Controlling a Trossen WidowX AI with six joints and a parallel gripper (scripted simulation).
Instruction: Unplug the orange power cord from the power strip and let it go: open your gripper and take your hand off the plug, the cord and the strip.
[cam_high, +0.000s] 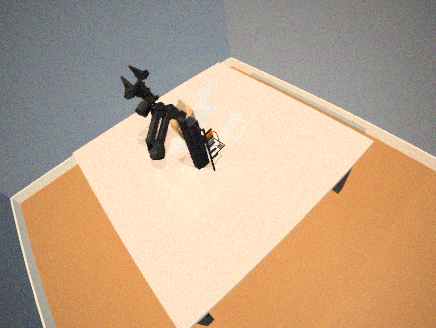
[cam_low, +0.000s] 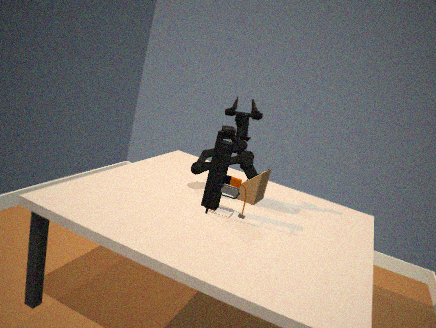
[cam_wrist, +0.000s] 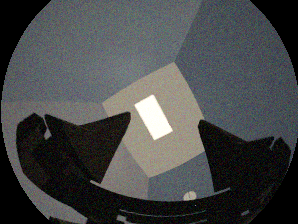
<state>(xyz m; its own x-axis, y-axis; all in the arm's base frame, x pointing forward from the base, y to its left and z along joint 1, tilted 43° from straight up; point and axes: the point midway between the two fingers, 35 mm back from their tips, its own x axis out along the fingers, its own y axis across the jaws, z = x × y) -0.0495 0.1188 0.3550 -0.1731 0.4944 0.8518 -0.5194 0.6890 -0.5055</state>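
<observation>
Right now the orange plug is 360 mm ahead of my gripper tip, 120 mm to the left of it and 330 mm below it. Also, from my gripper tip: grey part (350 mm ahead, 130 mm to the left, 380 mm below).
</observation>
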